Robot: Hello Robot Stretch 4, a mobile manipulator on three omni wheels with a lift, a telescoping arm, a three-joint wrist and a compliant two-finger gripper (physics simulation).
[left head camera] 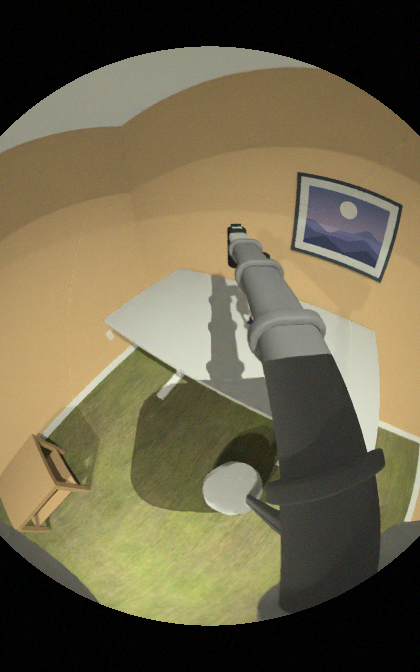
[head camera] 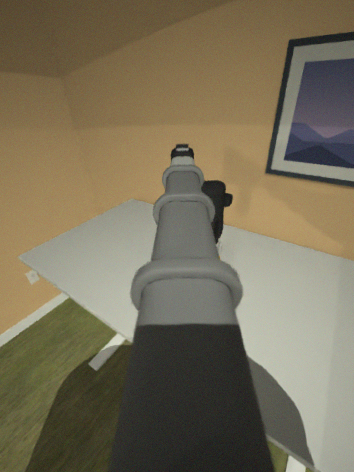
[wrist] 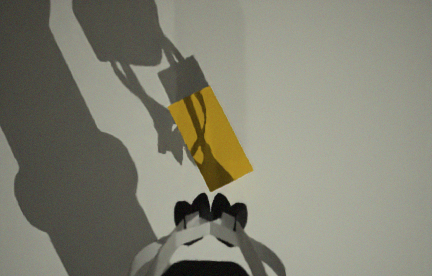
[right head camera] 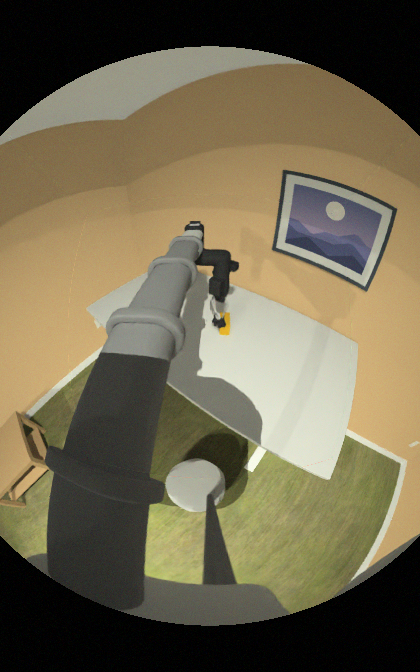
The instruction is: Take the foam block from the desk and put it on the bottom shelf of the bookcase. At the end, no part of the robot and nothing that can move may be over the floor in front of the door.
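Places are measured from the robot's base along level axes (x ahead, y left, z up), in centimetres.
Where they show: gripper, fingertip midpoint: [wrist: 211, 209].
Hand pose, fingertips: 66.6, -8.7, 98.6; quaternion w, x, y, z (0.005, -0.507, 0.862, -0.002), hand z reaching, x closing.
After its pixels a point has its place, as x, y, z.
The foam block, a yellow-orange block [right head camera: 227, 325] [wrist: 215, 135] @[72.5, -12.2, 98.2], lies on the white desk [right head camera: 280, 350] [wrist: 340, 150] @[64.5, -24.4, 92.2] [head camera: 285, 290] @[64.1, -36.1, 92.2] [left head camera: 165, 310]. In the wrist view it is tilted, with its near end just beyond the fingertips. My gripper [wrist: 211, 209] @[66.6, -8.7, 98.6] [right head camera: 219, 321] is shut with its fingertips together and nothing between them. In the right head view the fingers overlap the block's left side. In the head view the arm hides nearly all of the gripper and block. The bookcase is not identifiable in these views.
A wooden piece of furniture [left head camera: 30, 485] [right head camera: 12, 460] stands on the green floor by the left wall. A round white stool or disc [left head camera: 232, 487] [right head camera: 195, 485] is in front of the desk. A framed picture [head camera: 325, 110] @[94.7, -49.2, 146.6] [left head camera: 347, 225] [right head camera: 335, 230] hangs on the wall behind the desk.
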